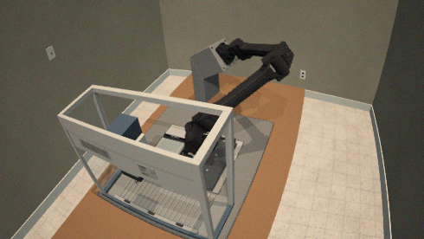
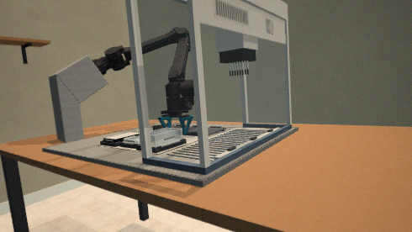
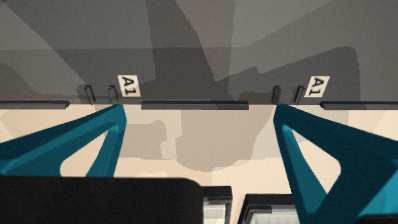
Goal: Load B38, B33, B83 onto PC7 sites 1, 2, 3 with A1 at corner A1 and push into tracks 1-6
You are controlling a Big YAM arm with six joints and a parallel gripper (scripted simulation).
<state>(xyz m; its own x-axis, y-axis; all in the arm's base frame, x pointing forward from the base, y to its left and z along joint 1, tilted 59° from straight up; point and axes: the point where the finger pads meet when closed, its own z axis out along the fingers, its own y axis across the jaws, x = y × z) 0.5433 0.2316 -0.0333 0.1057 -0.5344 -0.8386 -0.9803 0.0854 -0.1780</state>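
Now: the deep-well block B83 16 cm to the right of my hand, 11 cm ahead of it and 1 cm above it. Round my hand: plate nest S3: 16 cm to the right, 11 cm ahead, 1 cm below; carrier PC7: 8 cm to the left, 1 cm behind; white 96-well plate: 16 cm to the right.
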